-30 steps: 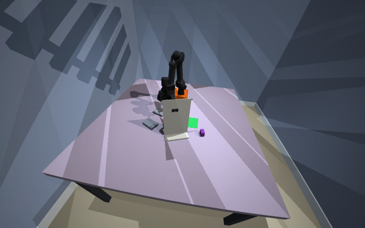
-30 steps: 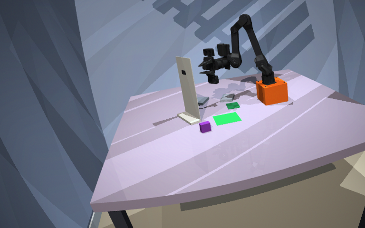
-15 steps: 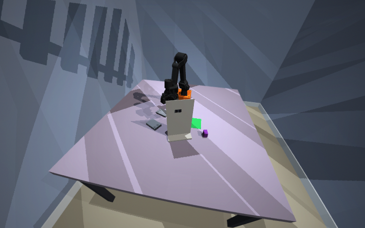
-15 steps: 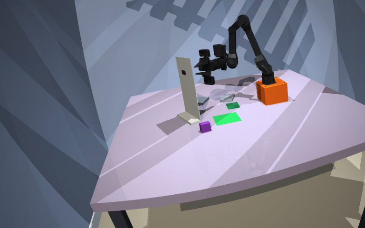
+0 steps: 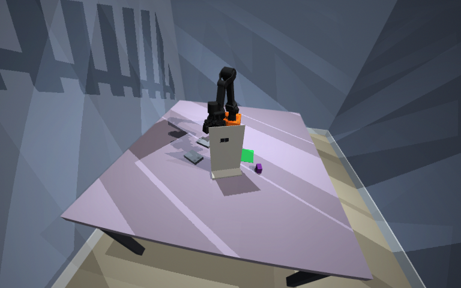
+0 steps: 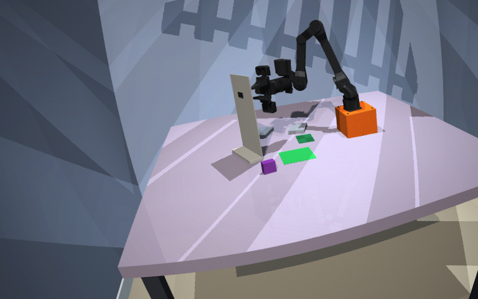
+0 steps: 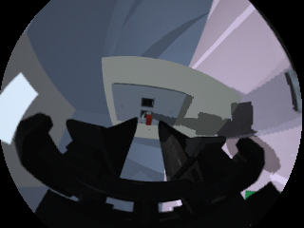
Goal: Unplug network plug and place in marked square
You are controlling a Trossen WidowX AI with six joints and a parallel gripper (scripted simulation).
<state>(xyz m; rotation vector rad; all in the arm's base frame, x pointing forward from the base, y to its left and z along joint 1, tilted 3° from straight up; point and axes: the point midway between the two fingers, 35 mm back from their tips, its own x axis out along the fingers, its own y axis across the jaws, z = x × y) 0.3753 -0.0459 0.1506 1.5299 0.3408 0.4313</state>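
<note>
Now: the network plug 20 mm ahead of my gripper tip. Also, from my gripper tip: beige panel 90 mm below, 40 mm ahead; then bright green square 230 mm below, 120 mm to the left, 110 mm behind.
</note>
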